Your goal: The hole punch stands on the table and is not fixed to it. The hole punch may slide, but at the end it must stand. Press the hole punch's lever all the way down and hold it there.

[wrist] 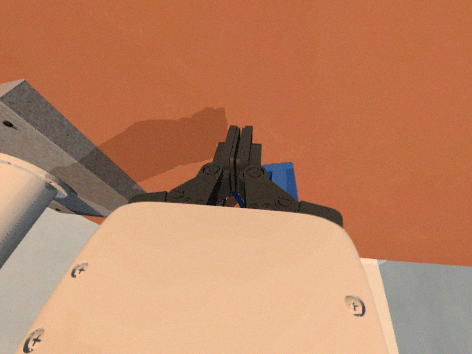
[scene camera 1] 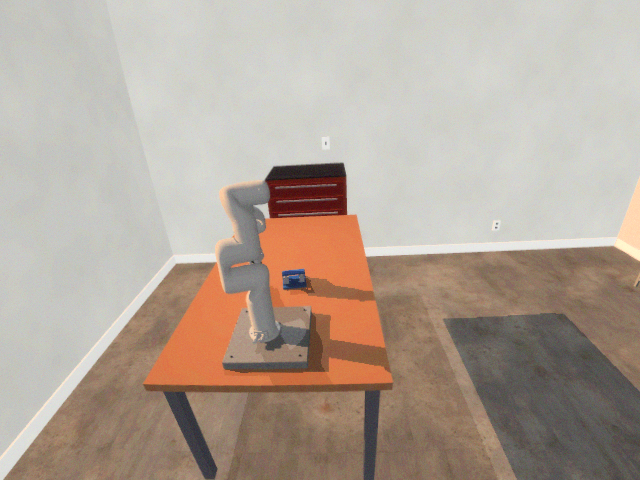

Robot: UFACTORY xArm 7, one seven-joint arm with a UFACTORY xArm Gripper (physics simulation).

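Pixels of known places: gripper, between the fingertips: (wrist: 241,142); arm's base, origin of its link: (wrist: 31,175) (scene camera 1: 265,331).
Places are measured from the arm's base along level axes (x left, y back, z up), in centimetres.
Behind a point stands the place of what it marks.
The blue hole punch (scene camera 1: 294,279) {x -3.4, y -41.7, z -2.4 cm} (wrist: 285,176) {x 3.2, y -43.1, z -1.3 cm} with grey parts stands on the orange table (scene camera 1: 315,242) {x -8.0, y -87.1, z -3.6 cm} (wrist: 350,90) {x 13.4, y -47.4, z -3.6 cm}, to the right of the arm in the scene view. My gripper (wrist: 241,142) {x 12.8, y -38.6, z 2.7 cm} is shut and empty, its two dark fingers together. In the wrist view it covers most of the hole punch; a blue part shows right of the fingers and a small blue piece shows between the finger linkages. In the scene view the arm hides most of the gripper. How far down the lever is, and whether the fingers touch it, I cannot tell.
The arm's grey base plate (scene camera 1: 268,356) {x -5.0, y 13.0, z -0.1 cm} (wrist: 55,135) {x 9.2, y -14.4, z -0.9 cm} lies near the front of the table, and at the left in the wrist view. A red drawer cabinet (scene camera 1: 307,193) stands behind the table's far edge. A dark mat (scene camera 1: 537,372) lies on the floor at the right.
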